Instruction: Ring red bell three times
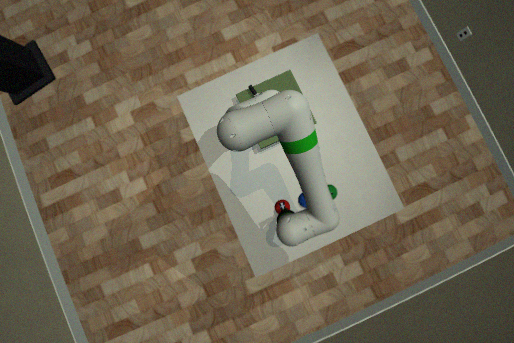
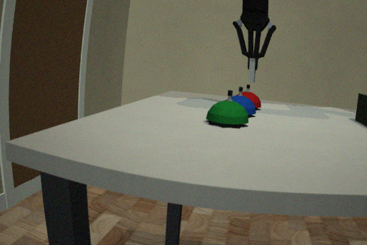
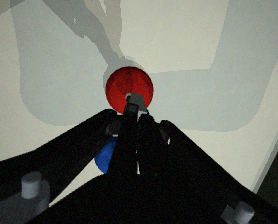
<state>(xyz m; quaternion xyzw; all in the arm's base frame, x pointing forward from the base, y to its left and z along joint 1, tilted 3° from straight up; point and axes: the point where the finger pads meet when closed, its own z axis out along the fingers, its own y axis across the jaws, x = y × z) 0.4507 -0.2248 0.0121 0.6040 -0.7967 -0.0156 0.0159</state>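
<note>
The red bell is 10 mm ahead of my hand and 70 mm below it. Round my hand: blue bell 40 mm ahead, 130 mm to the left, 70 mm below; green bell 80 mm ahead, 260 mm to the left, 70 mm below.
</note>
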